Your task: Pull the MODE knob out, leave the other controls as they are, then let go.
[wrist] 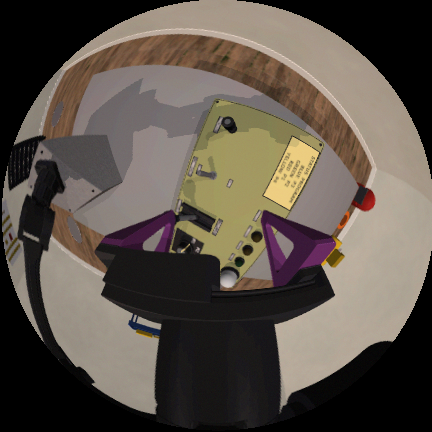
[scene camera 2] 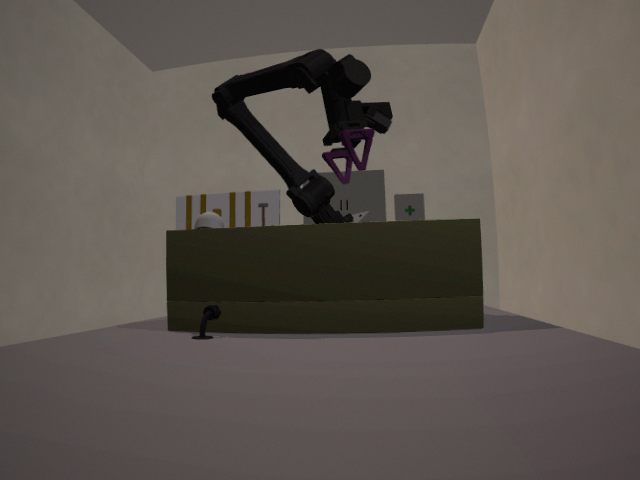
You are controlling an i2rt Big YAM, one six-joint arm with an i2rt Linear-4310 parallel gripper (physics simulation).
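Frame: origin at the arm's base, x back, y left, z down, level; centimetres.
Where they show: gripper, between the fingertips: (wrist: 217,214) (scene camera 2: 353,177); arm's base, origin of its link: (wrist: 50,175).
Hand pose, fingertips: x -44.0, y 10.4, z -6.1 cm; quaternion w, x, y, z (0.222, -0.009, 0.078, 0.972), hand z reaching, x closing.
Each offset is from my fingertips to the top centre of the thing. "spot": to the spot under its first point. Level surfaces: height alone.
My gripper (scene camera 2: 354,175) (wrist: 217,214) is open and empty, its purple fingers wide apart, high above the bench (scene camera 2: 320,263). In the wrist view an olive control panel @[dz +16.0 cm] (wrist: 250,167) lies below it. A black round knob @[dx +3.2, dy +12.6, dz +14.4 cm] (wrist: 228,123) stands up near the panel's top corner, beyond the fingertips and apart from them. The labels beside the controls are too small to read, so I cannot tell which is MODE. A grey toggle lever @[dx +2.4, dy +0.6, dz +15.0 cm] (wrist: 207,174), a black lever @[dx +2.7, dy -11.4, dz +13.7 cm] (wrist: 187,217) in a slot, a small dial @[dx -0.1, dy -23.3, dz +15.1 cm] (wrist: 185,247) and a white round knob @[spot: dx -14.4, dy -21.1, dz +9.3 cm] (wrist: 229,277) also show. The panel's near edge is partly hidden.
Dark round lamps @[spot: dx -14.5, dy -11.2, dz +11.1 cm] (wrist: 247,250) line the panel beside a yellow status card @[dx -13.8, dy +10.1, dz +11.3 cm] (wrist: 291,172). A grey wedge-shaped box (wrist: 85,167) stands at the left by the arm's base. A red object (wrist: 365,198) and a yellow one (wrist: 335,256) show at the right. A white dome @[spot: dx -17.3, dy -22.3, dz +9.5 cm] (scene camera 2: 209,220) is on the bench.
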